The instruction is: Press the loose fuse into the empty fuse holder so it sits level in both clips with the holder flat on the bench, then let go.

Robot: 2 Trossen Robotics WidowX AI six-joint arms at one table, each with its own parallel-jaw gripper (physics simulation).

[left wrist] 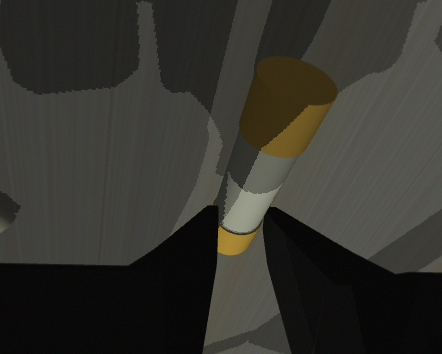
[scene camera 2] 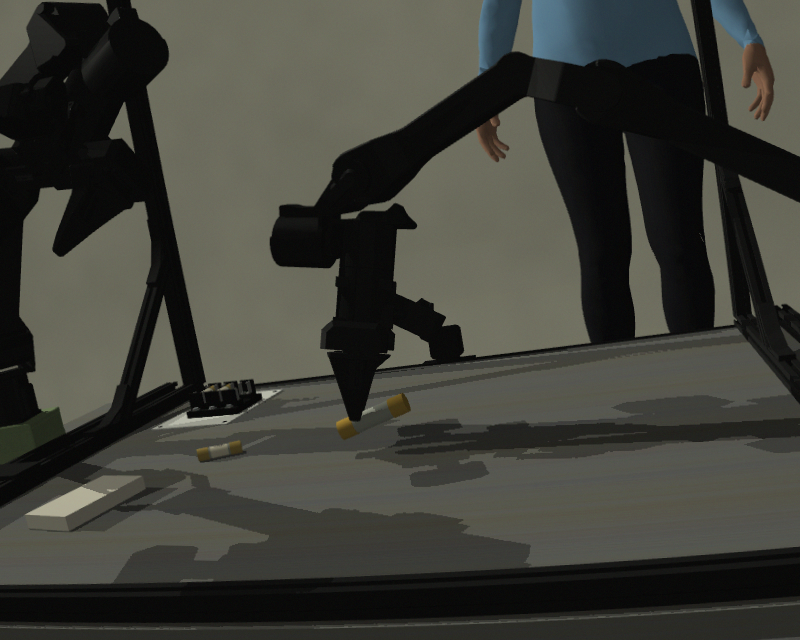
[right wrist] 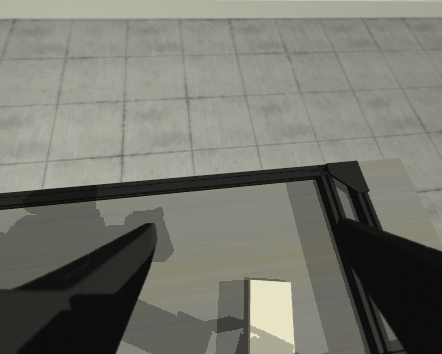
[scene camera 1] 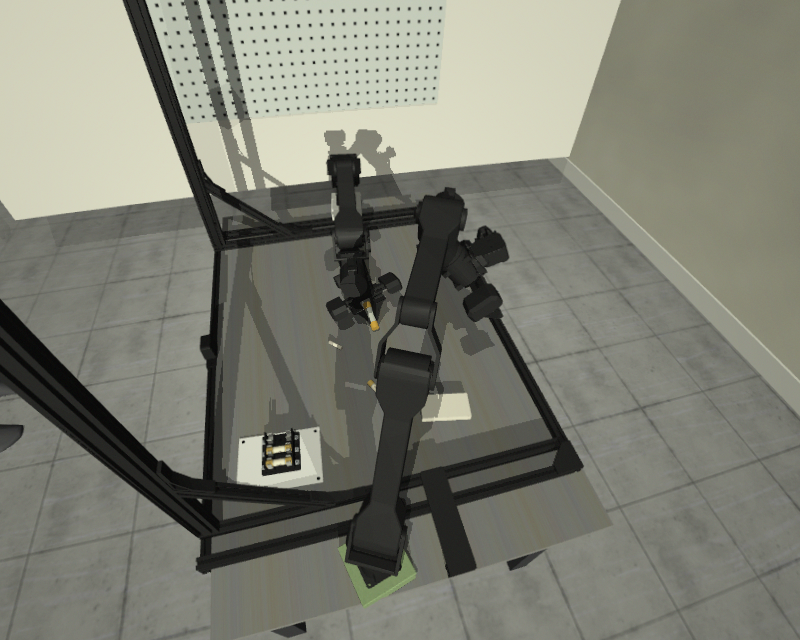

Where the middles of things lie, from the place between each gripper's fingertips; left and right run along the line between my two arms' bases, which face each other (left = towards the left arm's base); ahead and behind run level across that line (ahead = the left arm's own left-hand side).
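My left gripper is 250 mm to the left of the pale flat block [scene camera 2: 67, 512], and it's 140 mm short of it and 30 mm above it. That block, measured from my right hand, is 8 cm behind it, 8 cm to the right of it and 26 cm below it.
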